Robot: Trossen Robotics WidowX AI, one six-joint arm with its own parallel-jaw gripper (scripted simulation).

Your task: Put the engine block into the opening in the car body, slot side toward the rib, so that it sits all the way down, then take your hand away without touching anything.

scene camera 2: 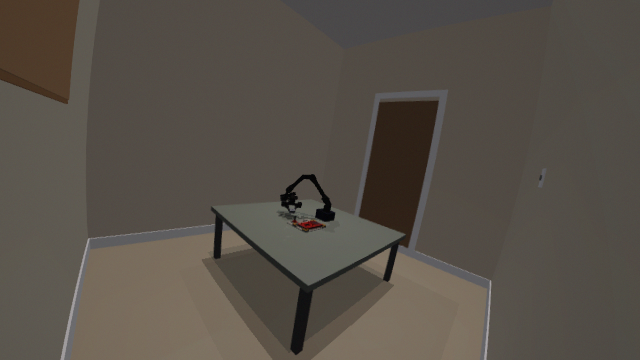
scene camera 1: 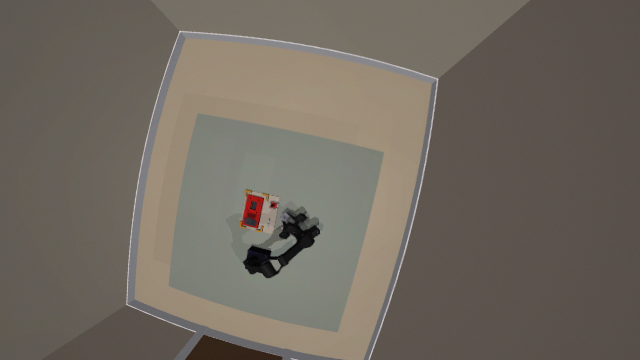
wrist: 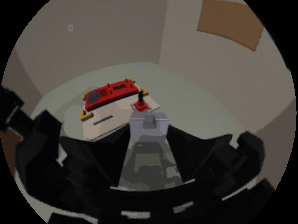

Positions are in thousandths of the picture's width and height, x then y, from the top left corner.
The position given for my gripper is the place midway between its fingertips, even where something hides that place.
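Observation:
A red car body (wrist: 334, 435) is visible. A grey engine block (wrist: 488, 569) is carried by my gripper (wrist: 498, 565).

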